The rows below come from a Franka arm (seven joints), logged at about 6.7 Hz.
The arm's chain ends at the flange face. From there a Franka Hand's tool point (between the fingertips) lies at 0.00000 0.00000 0.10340 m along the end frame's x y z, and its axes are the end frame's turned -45 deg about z.
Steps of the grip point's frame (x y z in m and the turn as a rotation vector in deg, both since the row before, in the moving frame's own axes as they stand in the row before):
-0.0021 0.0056 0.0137 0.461 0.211 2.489
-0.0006 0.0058 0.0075 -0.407 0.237 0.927
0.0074 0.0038 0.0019 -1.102 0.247 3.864
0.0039 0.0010 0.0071 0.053 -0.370 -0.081
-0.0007 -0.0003 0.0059 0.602 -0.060 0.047
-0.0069 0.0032 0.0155 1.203 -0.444 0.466
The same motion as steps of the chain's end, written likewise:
0.0028 0.0063 0.0137 0.475 -0.177 2.489
0.0029 0.0043 0.0075 -0.120 0.455 0.927
0.0062 -0.0037 0.0019 -0.605 0.954 3.864
0.0040 -0.0025 0.0071 -0.224 -0.299 -0.081
0.0001 0.0010 0.0059 0.383 -0.468 0.047
-0.0005 0.0081 0.0155 0.537 -1.165 0.466

